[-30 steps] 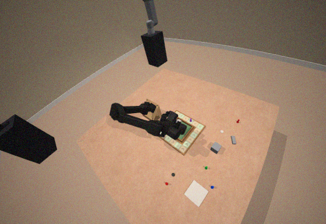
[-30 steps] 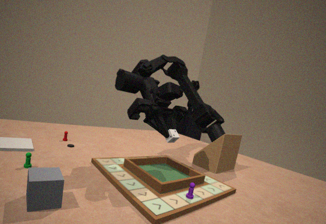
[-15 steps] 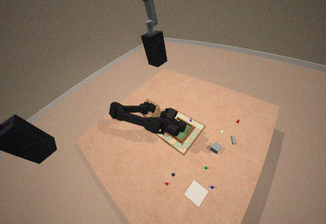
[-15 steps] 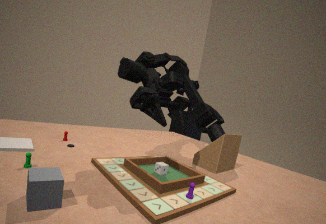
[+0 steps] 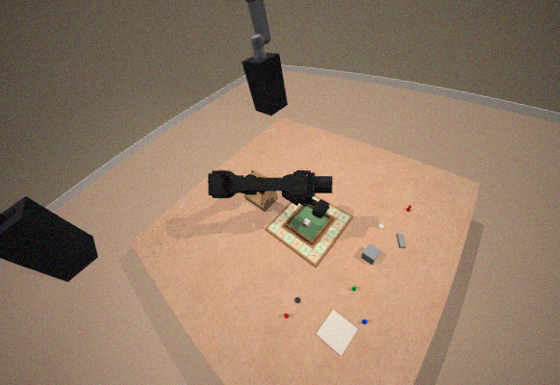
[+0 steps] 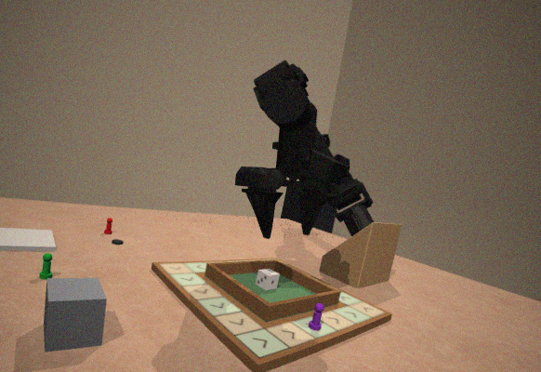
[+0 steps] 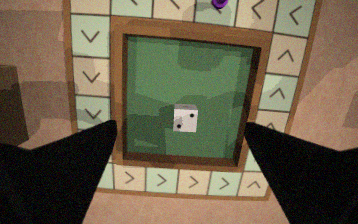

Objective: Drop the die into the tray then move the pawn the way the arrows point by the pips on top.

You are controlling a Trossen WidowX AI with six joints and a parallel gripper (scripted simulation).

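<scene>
My gripper tip is now 11 cm to the right of the purple pawn, 8 cm above it and 3 cm short of it. From my gripper tip the other things lie so: grey cube 29 cm ahead, 8 cm below, 3 cm to the left; then white die 8 cm below, 2 cm to the right, 1 cm ahead; then green dice tray 10 cm below, 1 cm ahead.
</scene>
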